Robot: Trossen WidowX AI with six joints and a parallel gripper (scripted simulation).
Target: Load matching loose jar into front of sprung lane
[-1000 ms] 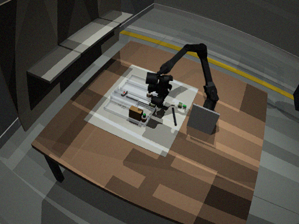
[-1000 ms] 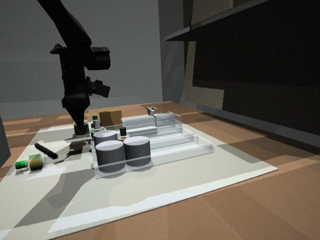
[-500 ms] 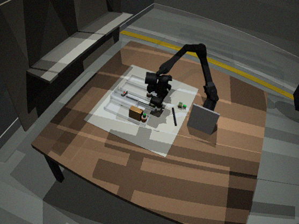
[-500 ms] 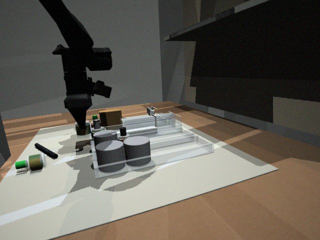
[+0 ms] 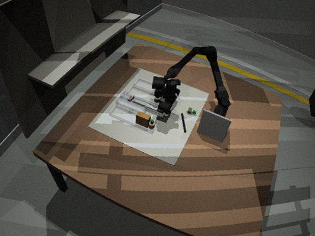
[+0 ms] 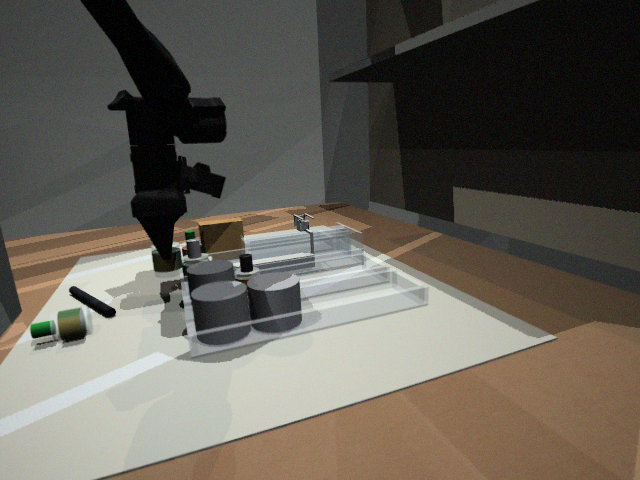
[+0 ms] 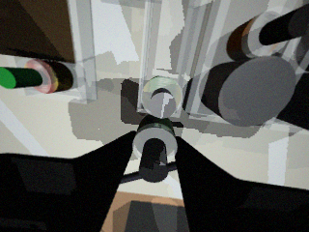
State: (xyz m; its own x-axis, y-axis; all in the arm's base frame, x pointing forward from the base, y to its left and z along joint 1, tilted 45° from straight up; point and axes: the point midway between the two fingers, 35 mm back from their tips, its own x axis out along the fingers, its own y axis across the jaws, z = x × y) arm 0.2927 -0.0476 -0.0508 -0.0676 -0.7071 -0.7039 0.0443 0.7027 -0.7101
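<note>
Right now the black stick is 11 cm behind my gripper tip, 1 cm to the left of it and 5 cm below it. Also, from my gripper tip: pusher plate: 15 cm ahead, 2 cm to the left, 1 cm below; clear rack: 19 cm ahead, 1 cm to the left, 4 cm below; brown box: 10 cm ahead, 12 cm to the left, 2 cm below.
</note>
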